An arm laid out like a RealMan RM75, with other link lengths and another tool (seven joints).
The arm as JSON. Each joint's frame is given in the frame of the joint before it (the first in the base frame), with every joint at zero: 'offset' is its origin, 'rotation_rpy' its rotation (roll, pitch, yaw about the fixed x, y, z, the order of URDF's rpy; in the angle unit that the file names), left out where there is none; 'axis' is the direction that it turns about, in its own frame. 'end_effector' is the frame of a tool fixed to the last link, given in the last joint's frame.
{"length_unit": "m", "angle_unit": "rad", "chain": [
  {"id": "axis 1", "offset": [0.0, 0.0, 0.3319], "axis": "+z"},
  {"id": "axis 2", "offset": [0.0, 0.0, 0.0], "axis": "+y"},
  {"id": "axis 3", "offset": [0.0, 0.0, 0.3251], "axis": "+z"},
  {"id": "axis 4", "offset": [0.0, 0.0, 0.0], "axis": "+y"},
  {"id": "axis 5", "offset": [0.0, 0.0, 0.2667], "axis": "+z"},
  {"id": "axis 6", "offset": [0.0, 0.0, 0.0], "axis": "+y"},
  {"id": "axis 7", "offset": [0.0, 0.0, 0.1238], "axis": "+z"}
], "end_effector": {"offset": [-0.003, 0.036, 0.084], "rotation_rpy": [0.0, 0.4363, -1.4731]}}
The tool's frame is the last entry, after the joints.
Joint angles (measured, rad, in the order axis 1, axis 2, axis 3, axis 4, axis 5, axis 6, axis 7), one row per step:
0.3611, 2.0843, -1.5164, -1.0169, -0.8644, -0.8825, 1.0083
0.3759, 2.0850, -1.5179, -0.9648, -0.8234, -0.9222, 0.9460
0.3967, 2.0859, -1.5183, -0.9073, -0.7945, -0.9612, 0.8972
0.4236, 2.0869, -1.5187, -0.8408, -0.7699, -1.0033, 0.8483
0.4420, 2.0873, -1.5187, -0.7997, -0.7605, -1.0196, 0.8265
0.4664, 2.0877, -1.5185, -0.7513, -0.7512, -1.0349, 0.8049
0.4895, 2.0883, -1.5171, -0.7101, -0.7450, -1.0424, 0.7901
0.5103, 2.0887, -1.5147, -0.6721, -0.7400, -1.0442, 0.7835
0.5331, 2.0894, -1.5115, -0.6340, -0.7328, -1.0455, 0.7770
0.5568, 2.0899, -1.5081, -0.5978, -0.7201, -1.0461, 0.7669
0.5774, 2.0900, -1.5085, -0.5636, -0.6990, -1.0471, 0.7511
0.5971, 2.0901, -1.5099, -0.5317, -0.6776, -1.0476, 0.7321
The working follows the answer.
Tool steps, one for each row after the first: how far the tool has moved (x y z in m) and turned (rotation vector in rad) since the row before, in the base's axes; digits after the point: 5 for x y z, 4 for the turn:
0.00356, -0.00177, -0.00549, 0.0065, 0.0031, 0.0231
0.00330, -0.00119, -0.00708, -0.0024, 0.0009, 0.0196
0.00324, -0.00116, -0.00870, -0.0058, -0.0025, 0.0212
0.00265, 0.00066, -0.00591, -0.0067, -0.0050, 0.0039
0.00235, 0.00157, -0.00696, -0.0095, -0.0066, 0.0024
0.00162, 0.00249, -0.00590, -0.0085, -0.0067, -0.0022
0.00237, 0.00299, -0.00511, -0.0105, -0.0046, -0.0105
0.00128, 0.00354, -0.00462, -0.0092, -0.0025, -0.0103
0.00008, 0.00433, -0.00338, -0.0038, -0.0003, -0.0088
0.00033, 0.00388, -0.00267, 0.0010, 0.0015, -0.0086
0.00012, 0.00371, -0.00256, 0.0039, -0.0010, -0.0063

Tool pose at each row, in the base's axes (x y z in m, rotation vector in rad; rounded; the steps above come from the unrounded poses):
0.15937, 0.46706, 0.00794, -1.5341, -0.8771, -0.2063
0.16293, 0.46529, 0.00245, -1.5172, -0.8905, -0.1898
0.16622, 0.46410, -0.00463, -1.5101, -0.9049, -0.1738
0.16946, 0.46294, -0.01333, -1.5054, -0.9238, -0.1578
0.17211, 0.46359, -0.01924, -1.5099, -0.9320, -0.1559
0.17446, 0.46517, -0.02619, -1.5178, -0.9410, -0.1549
0.17608, 0.46765, -0.03209, -1.5270, -0.9464, -0.1578
0.17845, 0.47064, -0.03720, -1.5420, -0.9443, -0.1641
0.17973, 0.47417, -0.04182, -1.5557, -0.9405, -0.1693
0.17981, 0.47850, -0.04520, -1.5635, -0.9347, -0.1741
0.18014, 0.48237, -0.04787, -1.5668, -0.9267, -0.1794
0.18026, 0.48608, -0.05043, -1.5663, -0.9218, -0.1864

